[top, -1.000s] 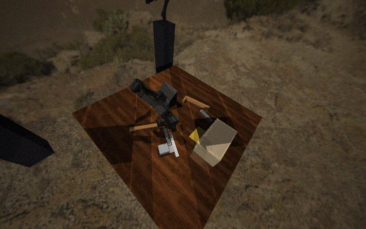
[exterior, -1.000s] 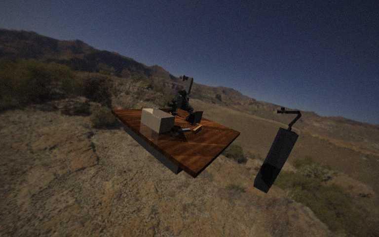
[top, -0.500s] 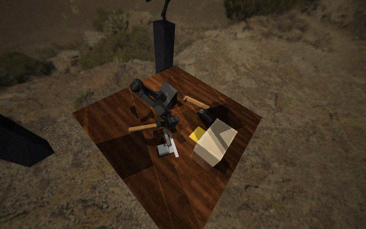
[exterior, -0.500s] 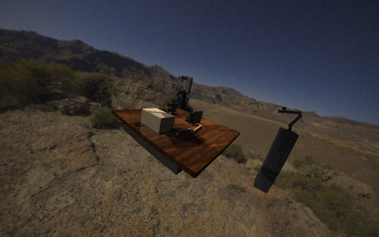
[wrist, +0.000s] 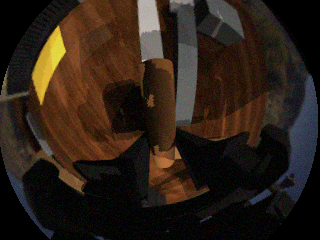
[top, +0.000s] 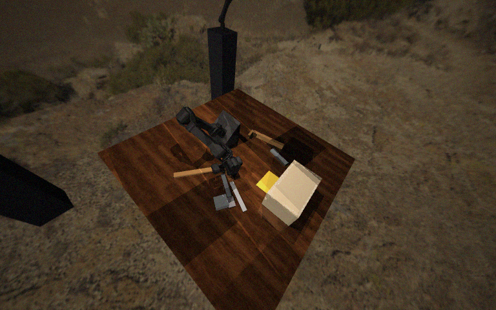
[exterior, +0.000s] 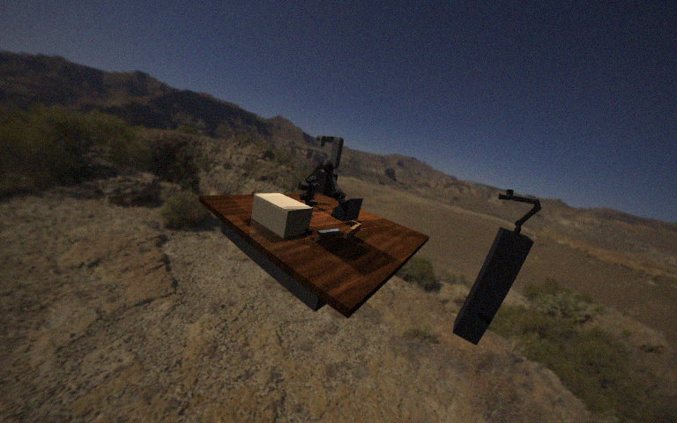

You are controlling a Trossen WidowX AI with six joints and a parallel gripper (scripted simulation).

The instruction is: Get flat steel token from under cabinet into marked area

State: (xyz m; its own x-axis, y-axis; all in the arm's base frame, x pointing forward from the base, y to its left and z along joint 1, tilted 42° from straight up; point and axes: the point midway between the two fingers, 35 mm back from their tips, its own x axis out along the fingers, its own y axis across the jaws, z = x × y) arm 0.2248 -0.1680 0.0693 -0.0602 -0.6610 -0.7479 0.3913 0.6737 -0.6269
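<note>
The grey scraper is 11 cm ahead of my gripper tip and 10 cm to the right of it. Round my gripper tip: steel token: 37 cm ahead, 12 cm to the left, 1 cm below; wooden stick: 13 cm behind, 12 cm to the right; grey block: 12 cm ahead, 17 cm to the right, 1 cm above.
</note>
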